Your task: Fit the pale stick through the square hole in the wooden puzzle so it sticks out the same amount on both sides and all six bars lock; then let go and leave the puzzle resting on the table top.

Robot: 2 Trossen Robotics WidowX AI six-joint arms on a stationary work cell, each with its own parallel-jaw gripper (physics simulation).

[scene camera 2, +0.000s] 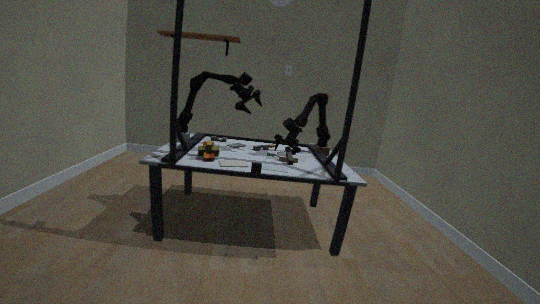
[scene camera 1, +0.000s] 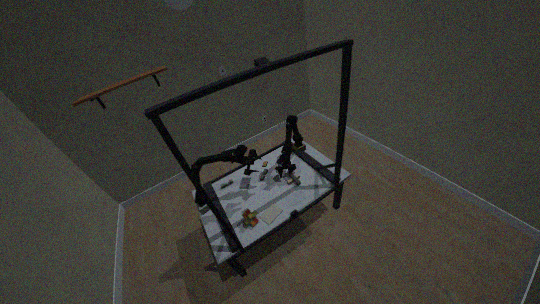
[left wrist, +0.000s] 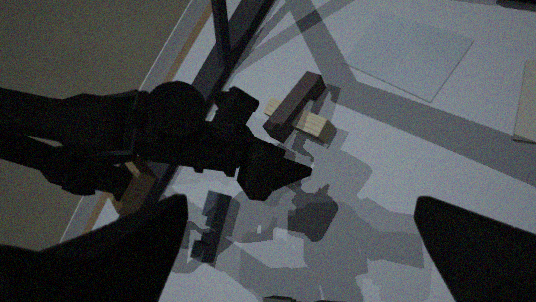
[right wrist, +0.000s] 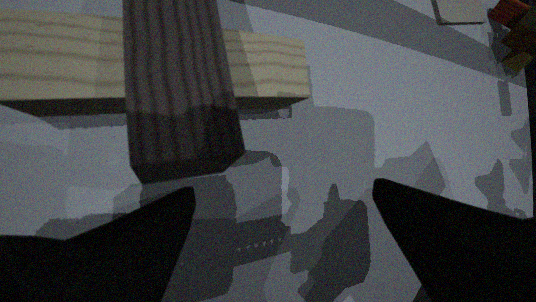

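Pixels of known places: left gripper, fingertip midpoint: [scene camera 2: 256, 110] [scene camera 1: 260, 165] [left wrist: 302, 207]; right gripper, fingertip midpoint: [scene camera 2: 280, 154] [scene camera 1: 285, 177] [left wrist: 296, 161] [right wrist: 284, 192]; left arm's base, origin of the base link: [scene camera 2: 182, 131] [scene camera 1: 202, 202]; right arm's base, origin of the base link: [scene camera 2: 322, 146] [scene camera 1: 298, 144] [left wrist: 121, 181].
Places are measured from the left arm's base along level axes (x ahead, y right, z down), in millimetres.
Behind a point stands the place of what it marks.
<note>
A burr-like puzzle of orange, yellow and green bars [scene camera 1: 249, 218] {x 181, y 423, z -30 mm} [scene camera 2: 208, 151] {x 195, y 391, z 21 mm} [right wrist: 517, 35] rests on the table at the front left in the scene views; its hole cannot be made out. A pale wooden bar [left wrist: 312, 123] {x 645, y 363, z 36 mm} [right wrist: 270, 65] {x 647, y 363, z 36 mm} lies beneath a dark brown bar [left wrist: 292, 107] {x 677, y 376, z 19 mm} [right wrist: 177, 75] {x 691, y 356, z 13 mm}, crossing it, near the right gripper. My right gripper [scene camera 2: 286, 150] {x 651, y 304, z 43 mm} [right wrist: 284, 192] {x 651, y 304, z 43 mm} is open and empty, low over the table, with the dark bar's near end just beyond its left fingertip in the right wrist view. My left gripper [scene camera 2: 255, 108] {x 471, y 261, z -224 mm} [left wrist: 302, 207] {x 471, y 261, z -224 mm} is open and empty, high above the table.
A dark blue notched block [left wrist: 217, 220] {x 757, y 169, z 47 mm} lies near the right arm. A pale flat square [scene camera 1: 271, 215] {x 326, y 472, z 60 mm} [scene camera 2: 233, 163] {x 334, y 468, z 60 mm} lies beside the coloured puzzle. A faint bluish square [left wrist: 410, 60] {x 546, y 489, z 60 mm} lies beyond the crossed bars. Tall dark frame posts [scene camera 1: 344, 110] {x 847, y 685, z -617 mm} [scene camera 2: 176, 85] {x 27, y 516, z -330 mm} stand at the table's sides.
</note>
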